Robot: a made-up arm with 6 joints.
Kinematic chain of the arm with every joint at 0, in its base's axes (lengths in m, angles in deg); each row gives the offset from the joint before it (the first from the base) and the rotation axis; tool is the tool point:
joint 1: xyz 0 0 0.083 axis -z
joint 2: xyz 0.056 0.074 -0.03 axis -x
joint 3: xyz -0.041 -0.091 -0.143 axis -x
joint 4: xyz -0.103 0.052 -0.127 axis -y
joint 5: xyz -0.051 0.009 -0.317 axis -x
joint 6: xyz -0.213 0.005 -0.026 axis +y
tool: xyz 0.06 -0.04 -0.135
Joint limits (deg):
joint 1: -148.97..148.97
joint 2: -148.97..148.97
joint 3: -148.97..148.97
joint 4: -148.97..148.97
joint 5: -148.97..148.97
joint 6: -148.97..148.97
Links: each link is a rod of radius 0.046 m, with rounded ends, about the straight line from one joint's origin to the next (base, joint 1, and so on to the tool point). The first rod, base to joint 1, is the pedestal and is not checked.
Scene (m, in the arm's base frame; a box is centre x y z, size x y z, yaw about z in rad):
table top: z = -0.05
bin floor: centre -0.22 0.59 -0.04 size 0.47 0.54 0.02 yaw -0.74
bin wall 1: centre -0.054 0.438 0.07 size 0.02 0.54 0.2 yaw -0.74
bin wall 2: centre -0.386 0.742 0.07 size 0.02 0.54 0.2 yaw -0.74
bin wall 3: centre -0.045 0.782 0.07 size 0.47 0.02 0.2 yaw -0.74
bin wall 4: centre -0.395 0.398 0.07 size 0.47 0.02 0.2 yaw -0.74
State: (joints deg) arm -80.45 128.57 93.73 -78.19 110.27 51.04
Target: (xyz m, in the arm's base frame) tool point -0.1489 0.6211 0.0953
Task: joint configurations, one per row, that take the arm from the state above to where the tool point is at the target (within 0.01 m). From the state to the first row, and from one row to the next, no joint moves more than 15 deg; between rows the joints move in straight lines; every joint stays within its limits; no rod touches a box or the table.
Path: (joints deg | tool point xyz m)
1: -65.64 129.96 95.97 -66.90 105.30 49.11 | -0.2029 -0.3889 0.0994
2: -50.82 131.35 98.22 -55.62 100.34 47.17 | -0.3722 -0.3149 0.1486
3: -36.01 132.73 100.46 -44.33 95.37 45.24 | -0.5038 -0.1601 0.1954
4: -21.19 134.12 102.70 -33.05 90.40 43.31 | -0.5606 0.0531 0.2356
5: -6.38 135.51 104.94 -21.76 85.43 41.38 | -0.5188 0.2860 0.2662
6: 8.44 136.90 107.19 -10.48 80.47 39.44 | -0.3749 0.4906 0.2846
7: 23.25 138.28 109.43 0.81 75.50 37.51 | -0.1489 0.6211 0.2899
8: 24.44 148.97 122.88 -2.14 79.53 35.29 | -0.1489 0.6211 0.0953

